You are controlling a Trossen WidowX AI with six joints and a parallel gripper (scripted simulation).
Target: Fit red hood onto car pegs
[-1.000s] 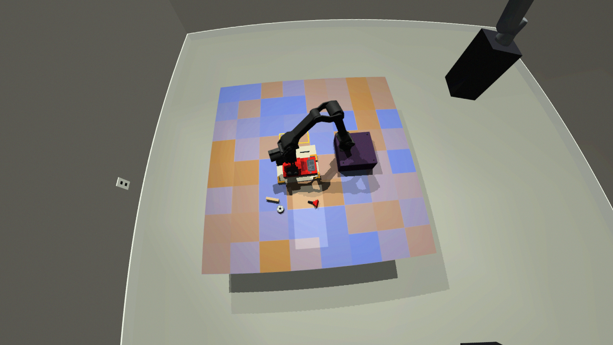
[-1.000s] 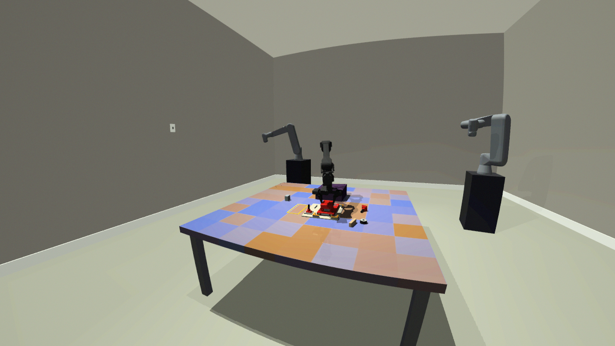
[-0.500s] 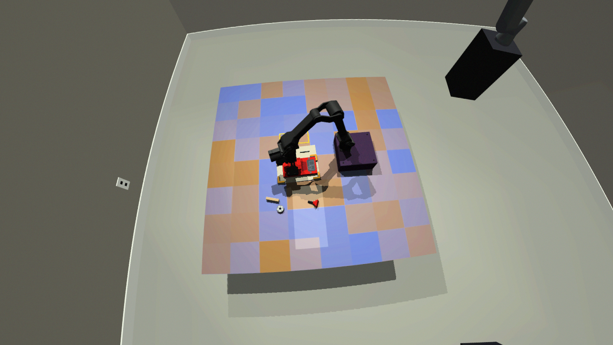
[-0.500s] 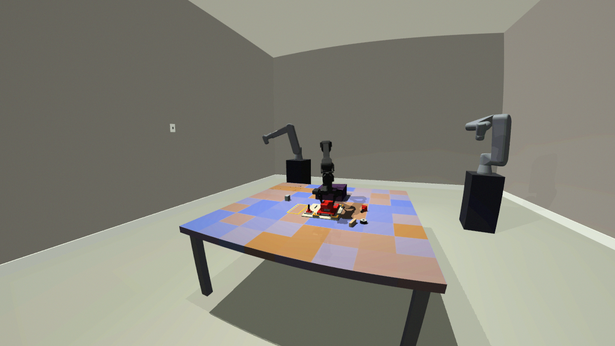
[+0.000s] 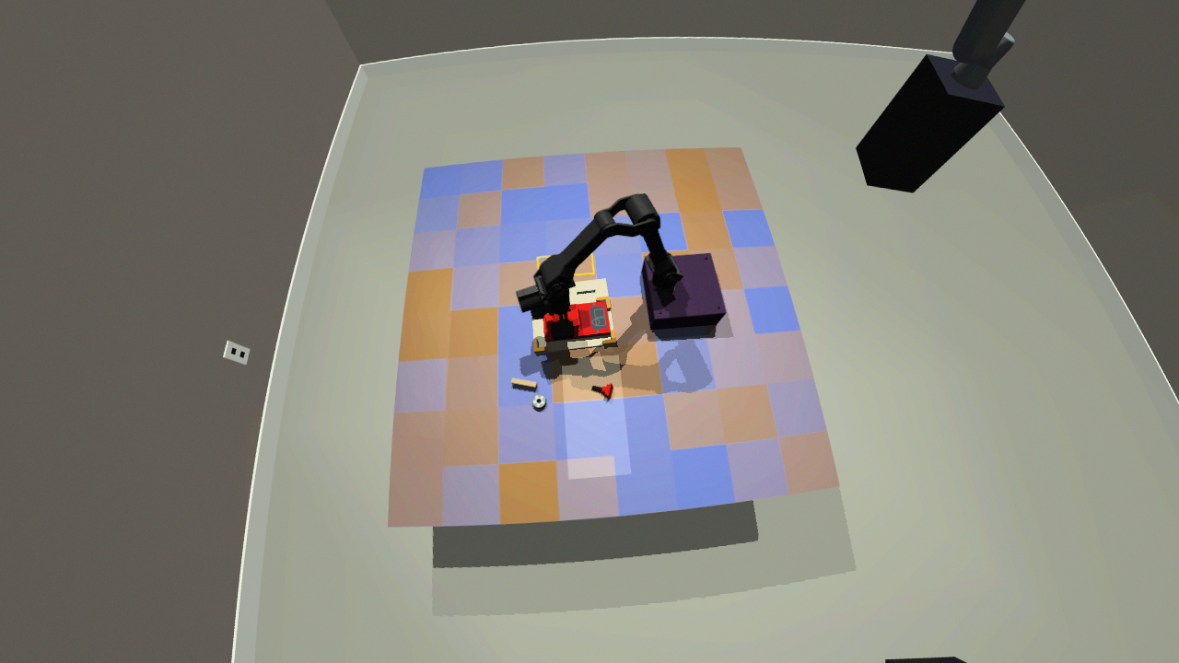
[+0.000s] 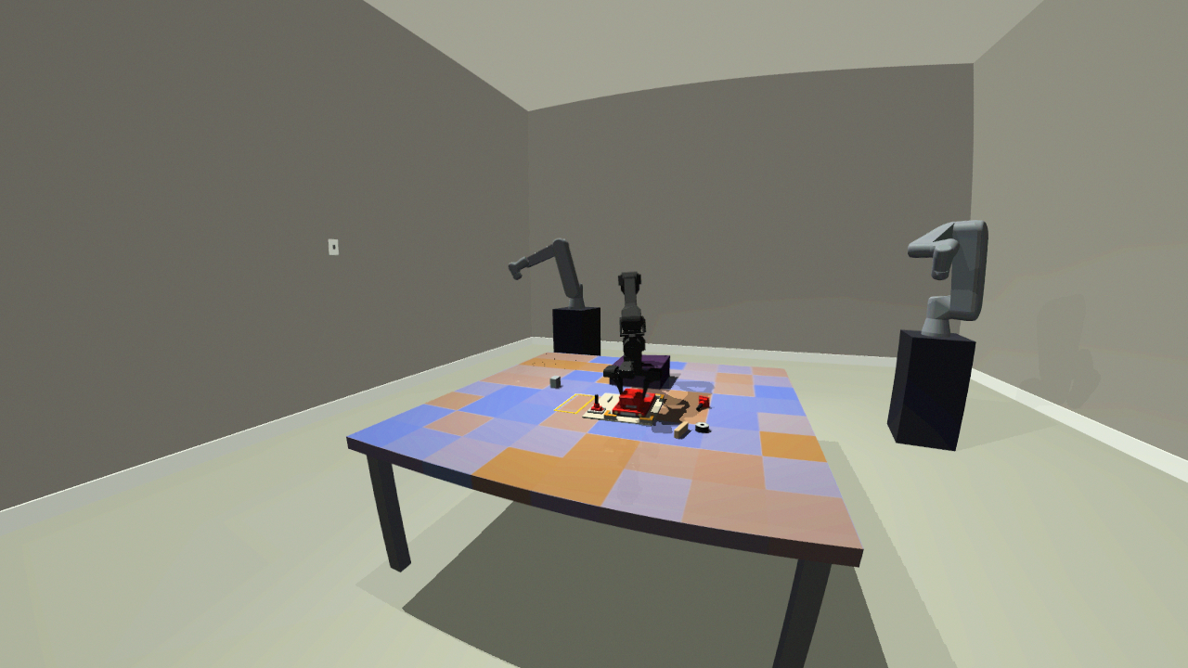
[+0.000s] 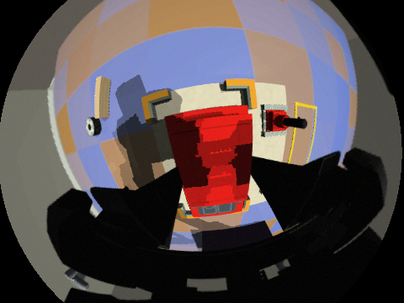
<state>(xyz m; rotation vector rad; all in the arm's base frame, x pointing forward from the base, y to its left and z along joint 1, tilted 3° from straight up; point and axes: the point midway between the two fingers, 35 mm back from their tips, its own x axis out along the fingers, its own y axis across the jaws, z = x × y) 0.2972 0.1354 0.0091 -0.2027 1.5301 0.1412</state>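
The grey engine block is 30 mm below my gripper tip and 10 mm to the left of it. From my gripper tip the other things lie so: red hood (10 mm above); wooden block (200 mm to the left, 90 mm ahead, 40 mm below); cream jig (40 mm below, 20 mm to the right, 20 mm behind).
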